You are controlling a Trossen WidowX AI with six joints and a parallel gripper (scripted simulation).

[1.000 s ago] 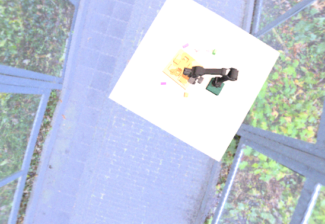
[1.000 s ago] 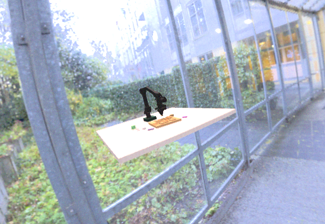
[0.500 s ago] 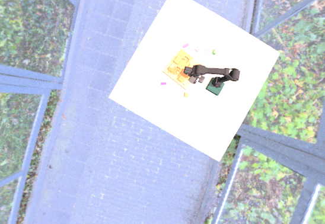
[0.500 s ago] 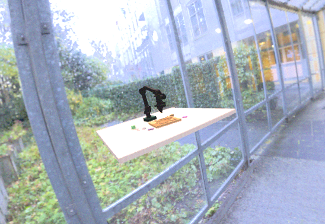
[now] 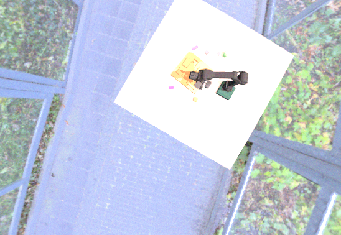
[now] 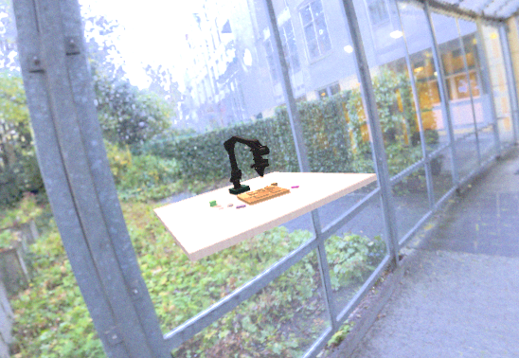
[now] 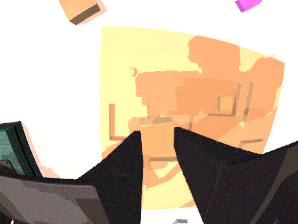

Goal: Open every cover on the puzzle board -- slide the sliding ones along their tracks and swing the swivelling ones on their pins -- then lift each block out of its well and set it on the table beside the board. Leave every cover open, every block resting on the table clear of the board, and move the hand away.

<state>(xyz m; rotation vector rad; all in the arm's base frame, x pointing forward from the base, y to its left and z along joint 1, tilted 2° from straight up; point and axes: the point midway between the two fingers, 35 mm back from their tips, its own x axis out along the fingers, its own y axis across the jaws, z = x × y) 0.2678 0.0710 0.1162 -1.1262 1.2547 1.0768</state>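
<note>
The puzzle board lies 10 cm below my gripper tip, 9 cm ahead of it and 7 cm to the right of it. From my gripper tip the other things lie so: lilac block: 32 cm to the right, 14 cm ahead, 11 cm below; then green block: 37 cm to the right, 15 cm behind, 10 cm below; then pink block: 20 cm ahead, 12 cm to the left, 11 cm below.
</note>
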